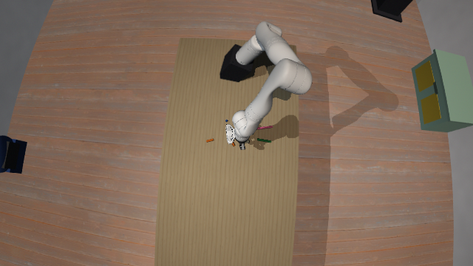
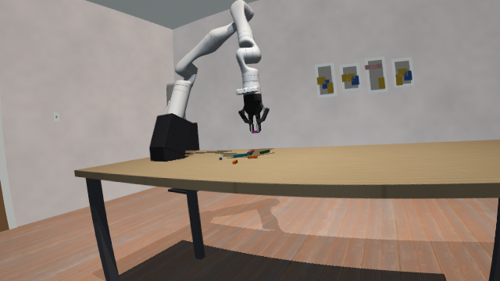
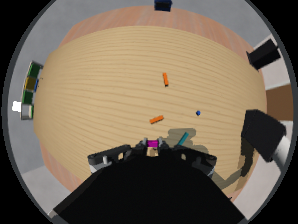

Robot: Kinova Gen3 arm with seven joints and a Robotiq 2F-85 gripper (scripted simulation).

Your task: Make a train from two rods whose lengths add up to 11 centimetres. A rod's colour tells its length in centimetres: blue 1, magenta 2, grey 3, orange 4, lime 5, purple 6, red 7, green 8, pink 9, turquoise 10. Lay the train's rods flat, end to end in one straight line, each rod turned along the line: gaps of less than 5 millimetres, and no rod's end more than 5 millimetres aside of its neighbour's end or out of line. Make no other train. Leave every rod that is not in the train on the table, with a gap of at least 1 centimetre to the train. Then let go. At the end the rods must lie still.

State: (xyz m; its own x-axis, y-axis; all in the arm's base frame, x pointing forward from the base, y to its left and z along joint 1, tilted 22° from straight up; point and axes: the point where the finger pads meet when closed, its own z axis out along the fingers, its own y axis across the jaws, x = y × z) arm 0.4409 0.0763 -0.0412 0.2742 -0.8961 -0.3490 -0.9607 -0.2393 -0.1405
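My gripper is now 12 cm past the blue rod, 10 cm to the left of it and 11 cm above it. The rest, counted from my hand: magenta rod: 1 cm below; turquoise rod: 9 cm behind, 2 cm to the left, 11 cm below; green rod: 4 cm behind, 13 cm to the left, 11 cm below.
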